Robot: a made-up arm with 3 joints. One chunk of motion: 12 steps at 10 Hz.
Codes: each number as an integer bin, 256 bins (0 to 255) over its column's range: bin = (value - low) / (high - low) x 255, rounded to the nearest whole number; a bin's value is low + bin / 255 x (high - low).
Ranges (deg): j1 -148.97..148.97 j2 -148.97..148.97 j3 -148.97..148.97
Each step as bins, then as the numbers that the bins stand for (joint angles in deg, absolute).
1 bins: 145 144 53
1 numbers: 20.45 19.28 -87.05
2 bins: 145 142 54
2 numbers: 20.45 16.94 -85.88
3 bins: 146 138 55
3 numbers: 21.62 12.27 -84.71
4 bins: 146 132 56
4 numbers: 21.62 5.26 -83.54
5 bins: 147 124 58
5 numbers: 22.78 -4.09 -81.20
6 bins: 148 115 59
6 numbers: 23.95 -14.60 -80.03
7 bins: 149 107 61
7 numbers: 25.12 -23.95 -77.70
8 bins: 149 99 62
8 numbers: 25.12 -33.30 -76.53
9 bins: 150 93 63
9 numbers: 26.29 -40.31 -75.36
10 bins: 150 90 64
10 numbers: 26.29 -43.81 -74.19
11 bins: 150 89 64
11 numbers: 26.29 -44.98 -74.19
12 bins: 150 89 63
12 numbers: 26.29 -44.98 -75.36
